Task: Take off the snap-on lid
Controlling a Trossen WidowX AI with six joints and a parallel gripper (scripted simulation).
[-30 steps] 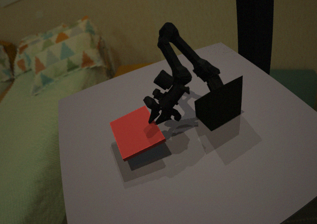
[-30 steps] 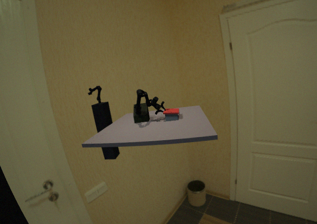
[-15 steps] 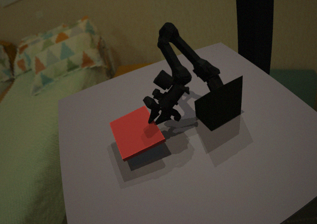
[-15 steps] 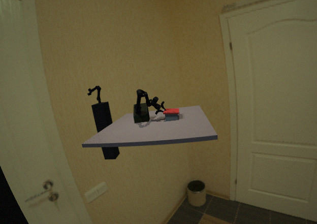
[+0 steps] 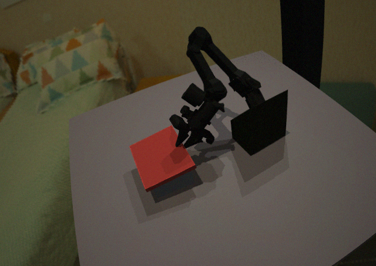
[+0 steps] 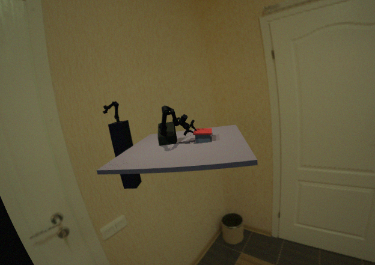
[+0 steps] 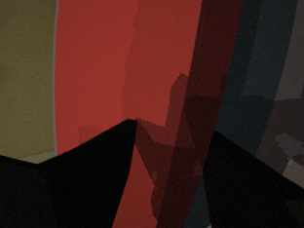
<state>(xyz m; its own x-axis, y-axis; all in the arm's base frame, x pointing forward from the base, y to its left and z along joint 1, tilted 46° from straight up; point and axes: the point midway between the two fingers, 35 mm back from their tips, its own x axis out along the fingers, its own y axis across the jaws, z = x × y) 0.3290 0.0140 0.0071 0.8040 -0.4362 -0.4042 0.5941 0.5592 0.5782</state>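
My gripper tip is now 80 mm short of the lid. Round my gripper tip: storage box (70 mm ahead, 50 mm below).
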